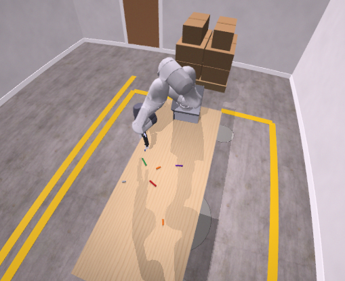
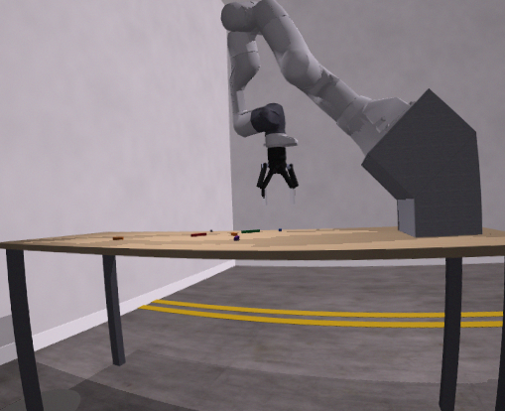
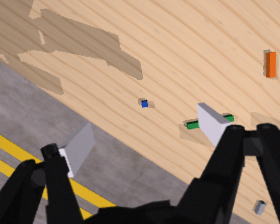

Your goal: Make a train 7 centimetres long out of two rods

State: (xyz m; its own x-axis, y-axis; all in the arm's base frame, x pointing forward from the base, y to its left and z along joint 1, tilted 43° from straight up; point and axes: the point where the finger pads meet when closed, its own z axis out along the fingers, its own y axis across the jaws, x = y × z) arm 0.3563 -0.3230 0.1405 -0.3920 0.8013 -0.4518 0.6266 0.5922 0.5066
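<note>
The purple rod is 300 mm to the left of my hand, 130 mm ahead of it and 120 mm below it. The rest, counted from my hand: small blue rod (120 mm below); then red rod (310 mm ahead, 120 mm below, 110 mm to the left); then green rod (120 mm below, 120 mm ahead, 10 mm to the left).
</note>
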